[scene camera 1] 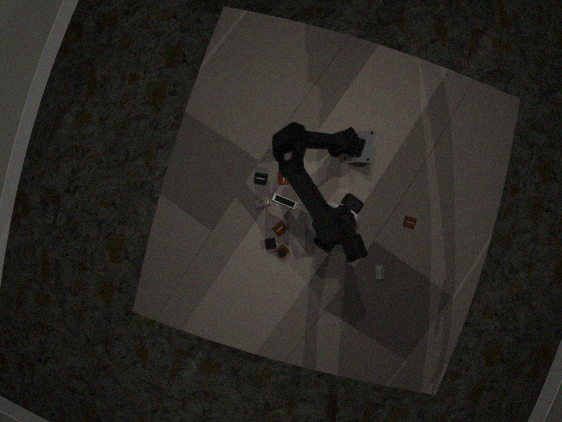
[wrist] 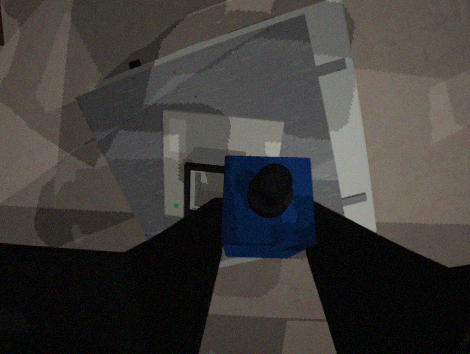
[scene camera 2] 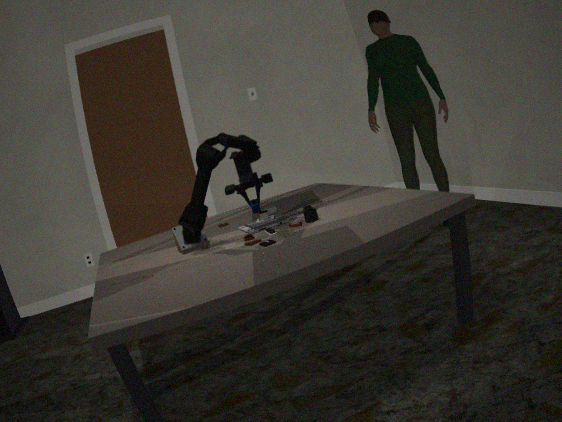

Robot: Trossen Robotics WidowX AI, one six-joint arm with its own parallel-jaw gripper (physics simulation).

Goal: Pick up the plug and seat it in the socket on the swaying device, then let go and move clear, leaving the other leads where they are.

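My gripper [scene camera 2: 254, 200] [wrist: 263, 210] is shut on the blue plug [scene camera 2: 255, 206] [wrist: 235, 225], a block with a round black part on its face. In the wrist view the plug covers the right part of the black-rimmed square socket [wrist: 188, 187], whose left side shows. The socket sits on a pale square block [wrist: 200, 132] with a green dot, on the tilted grey plate of the device [wrist: 280, 75] [scene camera 2: 245, 229]. In scene camera 2 the plug is low over the device; whether it touches is unclear. In scene camera 1 the arm hides the plug and socket.
Left of the arm in scene camera 1 lie a black block [scene camera 1: 260, 178], a white-framed dark piece [scene camera 1: 284, 201], a red block [scene camera 1: 280, 229] and a small black block [scene camera 1: 270, 243]. Right of it lie a red block [scene camera 1: 410, 222] and a pale piece [scene camera 1: 379, 272]. A person [scene camera 2: 402, 75] stands beyond the table.
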